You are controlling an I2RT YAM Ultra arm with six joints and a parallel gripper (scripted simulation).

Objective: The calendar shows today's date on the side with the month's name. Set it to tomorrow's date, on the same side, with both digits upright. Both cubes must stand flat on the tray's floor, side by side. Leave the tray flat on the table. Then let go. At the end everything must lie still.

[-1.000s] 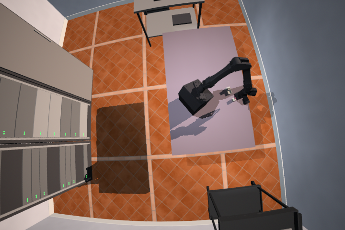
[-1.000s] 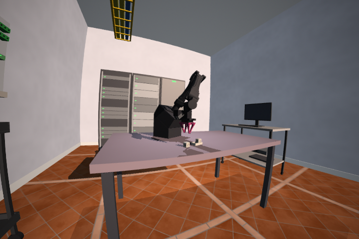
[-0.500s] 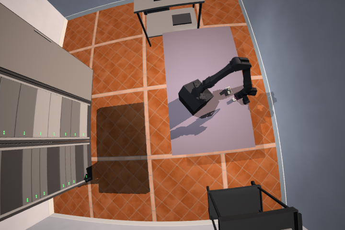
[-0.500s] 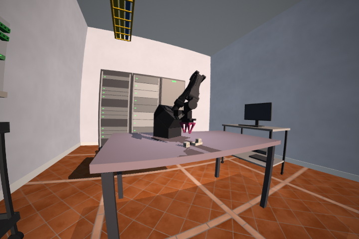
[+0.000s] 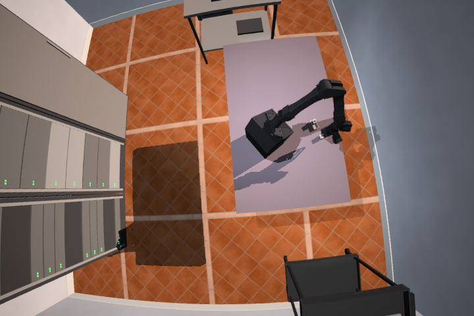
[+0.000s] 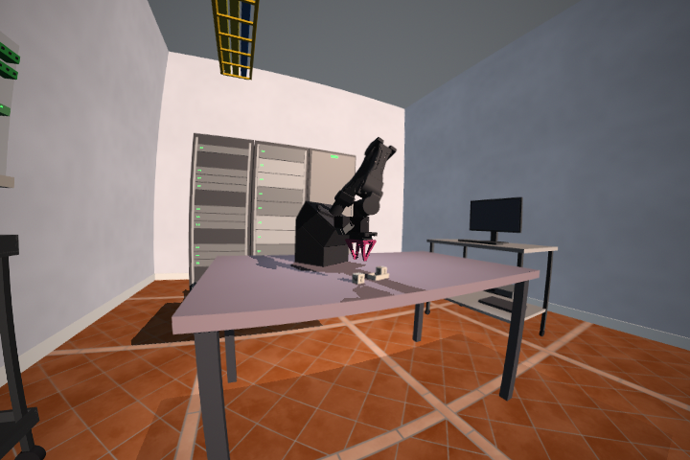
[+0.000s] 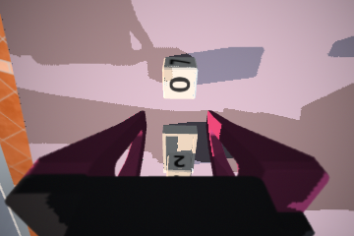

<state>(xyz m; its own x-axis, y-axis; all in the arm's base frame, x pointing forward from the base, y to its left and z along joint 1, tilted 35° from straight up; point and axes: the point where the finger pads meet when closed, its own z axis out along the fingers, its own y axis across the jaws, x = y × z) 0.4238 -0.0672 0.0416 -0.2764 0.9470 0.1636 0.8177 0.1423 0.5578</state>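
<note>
The cream digit cube is 7 cm below my hand. From my hand the other things lie so: cream tray 4 cm behind, 10 cm to the left, 8 cm below.
</note>
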